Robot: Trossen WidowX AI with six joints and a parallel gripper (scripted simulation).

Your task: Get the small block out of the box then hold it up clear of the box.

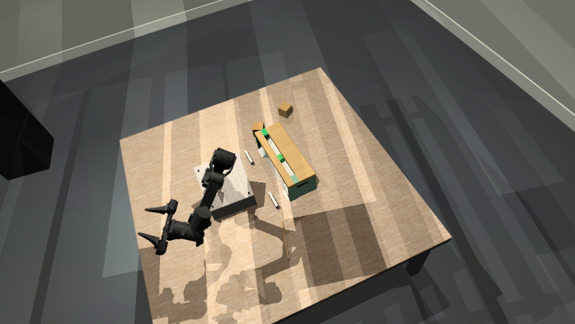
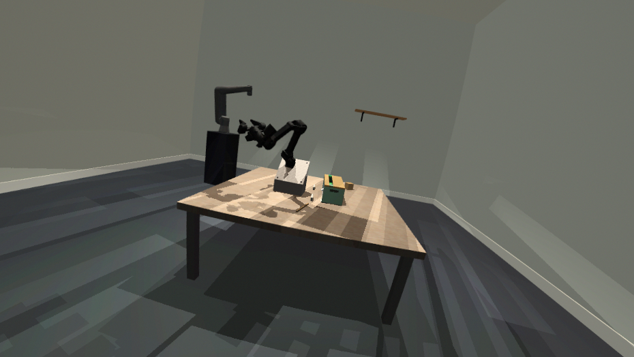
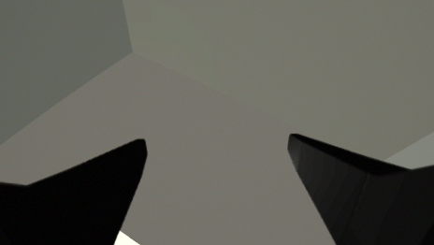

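The long box lies 53 cm ahead of my gripper tip, 41 cm below it and 38 cm to the left of it. The rest, counted from my gripper tip: thin wooden stick 47 cm below, 46 cm ahead.
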